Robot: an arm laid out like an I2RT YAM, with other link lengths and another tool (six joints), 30 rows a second.
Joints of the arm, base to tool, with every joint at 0 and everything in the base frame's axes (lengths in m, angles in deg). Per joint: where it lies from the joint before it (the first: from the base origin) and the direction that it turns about. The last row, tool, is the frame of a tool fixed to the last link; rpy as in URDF.
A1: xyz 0.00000 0.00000 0.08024 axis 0 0 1
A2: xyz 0.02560 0.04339 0.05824 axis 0 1 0
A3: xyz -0.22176 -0.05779 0.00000 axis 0 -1 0
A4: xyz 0.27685 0.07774 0.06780 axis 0 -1 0
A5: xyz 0.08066 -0.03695 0.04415 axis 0 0 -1
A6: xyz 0.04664 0.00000 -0.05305 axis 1 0 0
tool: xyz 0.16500 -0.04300 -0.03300 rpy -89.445 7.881 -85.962
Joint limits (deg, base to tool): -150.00..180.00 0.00..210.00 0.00..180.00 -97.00..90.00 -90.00..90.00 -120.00..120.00
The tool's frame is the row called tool.
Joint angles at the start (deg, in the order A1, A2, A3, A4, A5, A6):
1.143, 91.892, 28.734, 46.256, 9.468, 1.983
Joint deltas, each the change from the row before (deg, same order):
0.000, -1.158, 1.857, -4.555, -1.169, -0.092
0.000, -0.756, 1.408, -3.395, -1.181, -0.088
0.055, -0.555, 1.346, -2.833, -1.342, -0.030
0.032, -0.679, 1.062, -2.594, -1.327, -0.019
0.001, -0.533, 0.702, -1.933, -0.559, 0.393
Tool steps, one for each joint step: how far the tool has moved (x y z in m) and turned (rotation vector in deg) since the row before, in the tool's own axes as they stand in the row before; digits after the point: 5 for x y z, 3 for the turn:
-0.00504, -0.00325, 0.00328, -1.718, -0.892, -0.210
-0.00471, -0.00184, 0.00223, -1.416, -0.957, -0.155
-0.00587, -0.00232, 0.00233, -1.153, -1.218, -0.073
-0.00550, -0.00195, 0.00125, -1.069, -1.195, -0.032
-0.00245, -0.00082, 0.00007, -0.756, -0.433, 0.396

